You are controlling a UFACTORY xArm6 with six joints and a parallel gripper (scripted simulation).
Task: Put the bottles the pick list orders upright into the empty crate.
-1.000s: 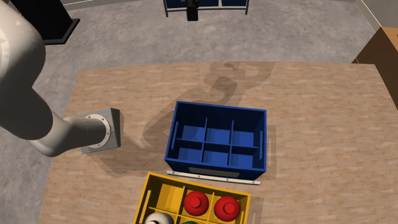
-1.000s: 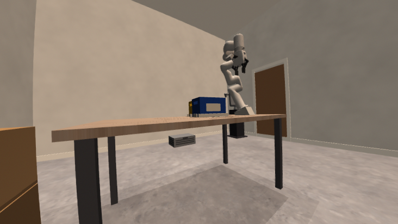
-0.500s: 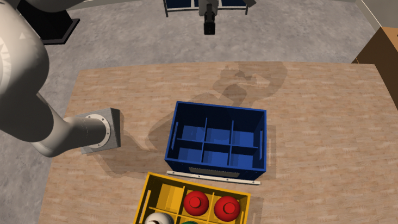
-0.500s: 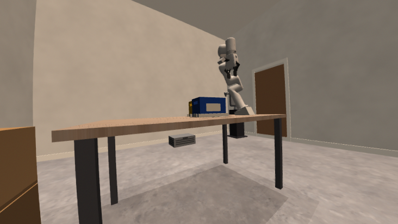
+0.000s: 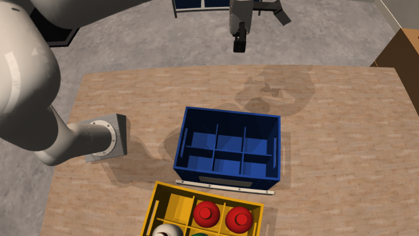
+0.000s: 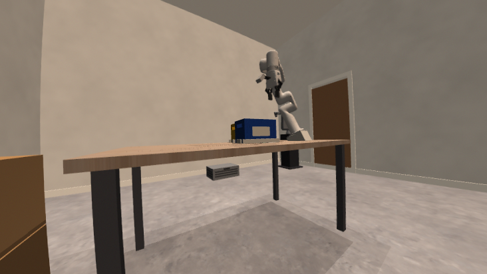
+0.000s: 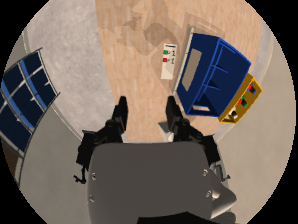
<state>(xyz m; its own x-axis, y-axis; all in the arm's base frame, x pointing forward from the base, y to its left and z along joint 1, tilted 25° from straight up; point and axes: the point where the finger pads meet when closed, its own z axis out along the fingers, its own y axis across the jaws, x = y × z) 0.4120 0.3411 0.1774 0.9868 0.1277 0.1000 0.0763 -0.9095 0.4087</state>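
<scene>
The green-capped bottle lies 60 mm behind my hand, 530 mm to the right of it and 210 mm below it. The rest, counted from my hand: pick list (10 mm behind, 100 mm to the right, 300 mm below); red bottle (40 mm ahead, 440 mm to the right, 210 mm below); blue crate (250 mm to the right, 220 mm below).
</scene>
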